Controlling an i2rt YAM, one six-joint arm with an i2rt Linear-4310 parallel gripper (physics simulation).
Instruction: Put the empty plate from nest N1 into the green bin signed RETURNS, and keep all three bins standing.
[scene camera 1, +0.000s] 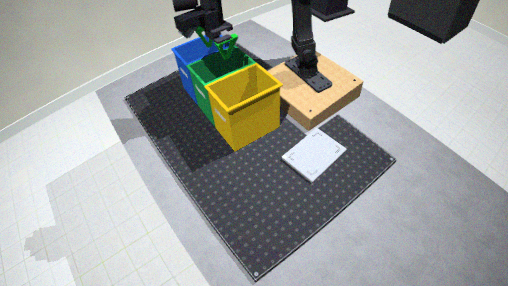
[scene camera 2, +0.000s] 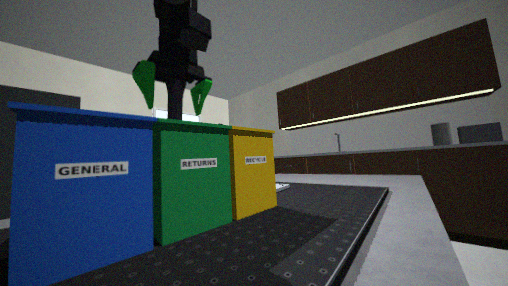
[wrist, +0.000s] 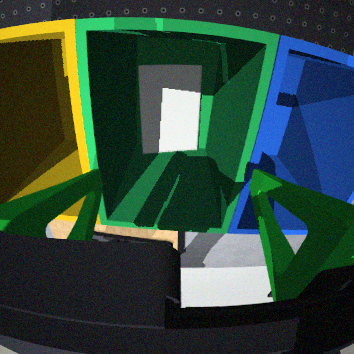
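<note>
The plate shows in the wrist view as a pale rectangle, partly in shadow, down inside the green bin signed RETURNS. Its well pattern cannot be made out. My gripper is open and empty above the green bin. The blue bin, signed GENERAL, and the yellow bin, signed RECYCLE, stand upright on either side of the upright green bin. No N1 sign is readable.
A flat white nest with corner marks lies on the dark dotted mat, beyond the yellow bin. The arm's base stands on a wooden block beside the bins. The bin rims lie close below the fingers.
</note>
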